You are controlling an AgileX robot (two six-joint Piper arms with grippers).
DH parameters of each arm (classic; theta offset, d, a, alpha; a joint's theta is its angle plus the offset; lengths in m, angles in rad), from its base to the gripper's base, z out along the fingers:
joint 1: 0 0.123 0 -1.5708
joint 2: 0.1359 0 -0.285 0
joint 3: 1.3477 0 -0.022 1.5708
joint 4: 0 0.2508 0 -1.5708
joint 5: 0 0 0.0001 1.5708
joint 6: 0 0.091 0 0
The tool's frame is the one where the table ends.
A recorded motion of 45 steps. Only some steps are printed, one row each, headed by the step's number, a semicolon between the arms.
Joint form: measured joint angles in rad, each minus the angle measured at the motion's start. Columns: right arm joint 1, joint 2, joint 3, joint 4, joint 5, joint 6; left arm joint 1, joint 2, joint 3, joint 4, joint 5, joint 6.
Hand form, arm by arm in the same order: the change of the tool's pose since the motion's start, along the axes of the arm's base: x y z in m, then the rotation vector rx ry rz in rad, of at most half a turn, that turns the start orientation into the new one. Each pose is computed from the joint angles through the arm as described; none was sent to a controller.
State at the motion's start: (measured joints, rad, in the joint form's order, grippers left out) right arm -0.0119 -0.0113 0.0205 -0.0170 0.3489 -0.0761; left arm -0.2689 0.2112 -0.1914 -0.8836 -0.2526 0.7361
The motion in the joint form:
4: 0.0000 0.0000 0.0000 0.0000 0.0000 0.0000; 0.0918 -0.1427 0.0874 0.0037 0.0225 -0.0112
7: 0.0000 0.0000 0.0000 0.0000 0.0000 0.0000; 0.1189 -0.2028 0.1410 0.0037 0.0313 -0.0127
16: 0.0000 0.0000 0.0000 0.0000 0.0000 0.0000; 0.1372 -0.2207 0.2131 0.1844 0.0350 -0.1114
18: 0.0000 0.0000 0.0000 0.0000 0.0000 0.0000; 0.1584 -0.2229 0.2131 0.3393 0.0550 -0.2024
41: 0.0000 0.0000 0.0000 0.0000 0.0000 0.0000; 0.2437 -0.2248 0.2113 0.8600 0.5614 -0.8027
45: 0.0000 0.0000 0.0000 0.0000 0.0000 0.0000; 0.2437 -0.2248 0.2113 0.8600 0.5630 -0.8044
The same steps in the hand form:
4: 0.0000 0.0000 0.0000 0.0000 0.0000 0.0000; -0.0145 0.0074 -0.0218 -0.0147 -0.0408 0.0721
7: 0.0000 0.0000 0.0000 0.0000 0.0000 0.0000; -0.0179 0.0087 -0.0369 -0.0151 -0.0420 0.0921
16: 0.0000 0.0000 0.0000 0.0000 0.0000 0.0000; -0.0155 0.0066 -0.0578 0.0771 -0.0172 0.0995
18: 0.0000 0.0000 0.0000 0.0000 0.0000 0.0000; -0.0159 0.0044 -0.0574 0.1443 -0.0256 0.0986
41: 0.0000 0.0000 0.0000 0.0000 0.0000 0.0000; -0.0160 -0.0009 -0.0997 0.1097 0.4478 0.0360
45: 0.0000 0.0000 0.0000 0.0000 0.0000 0.0000; -0.0160 -0.0009 -0.0999 0.1081 0.4495 0.0359

